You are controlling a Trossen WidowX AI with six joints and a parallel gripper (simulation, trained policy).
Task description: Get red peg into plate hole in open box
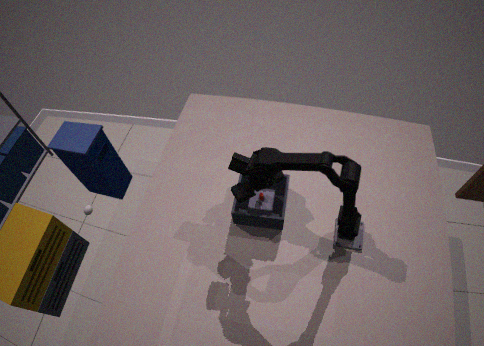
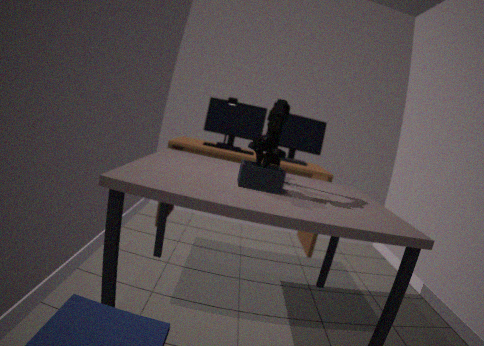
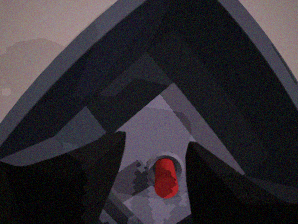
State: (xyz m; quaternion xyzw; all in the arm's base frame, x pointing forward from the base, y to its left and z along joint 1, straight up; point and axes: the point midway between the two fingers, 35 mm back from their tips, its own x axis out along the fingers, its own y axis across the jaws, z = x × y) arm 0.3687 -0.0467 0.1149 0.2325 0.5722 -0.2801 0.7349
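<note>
My gripper tip is now 3 cm past the red peg, 1 cm to the right of it and 4 cm above it. Also, from my gripper tip: dark blue-grey box 3 cm behind, 1 cm to the left, 6 cm below; then grey plate 3 cm behind, 1 cm to the left, 4 cm below.
</note>
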